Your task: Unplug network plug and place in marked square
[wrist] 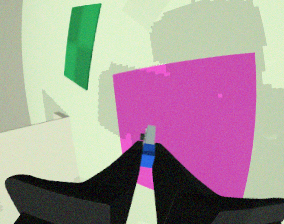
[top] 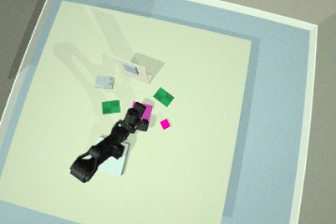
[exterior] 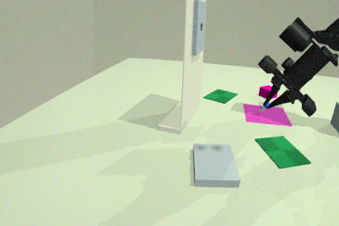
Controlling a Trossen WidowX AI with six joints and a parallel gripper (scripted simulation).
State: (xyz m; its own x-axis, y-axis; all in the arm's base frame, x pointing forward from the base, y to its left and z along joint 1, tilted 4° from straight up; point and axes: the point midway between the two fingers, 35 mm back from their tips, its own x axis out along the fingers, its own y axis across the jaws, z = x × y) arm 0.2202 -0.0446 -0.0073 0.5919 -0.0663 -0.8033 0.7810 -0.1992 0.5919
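My gripper tip is now right at the blue network plug. From my gripper tip the other things lie so: upright panel: 190 mm ahead, 110 mm above, 90 mm to the left; magenta marked square: 20 mm below, 10 mm behind; pale grey slab: 270 mm to the left, 110 mm ahead, 10 mm below.
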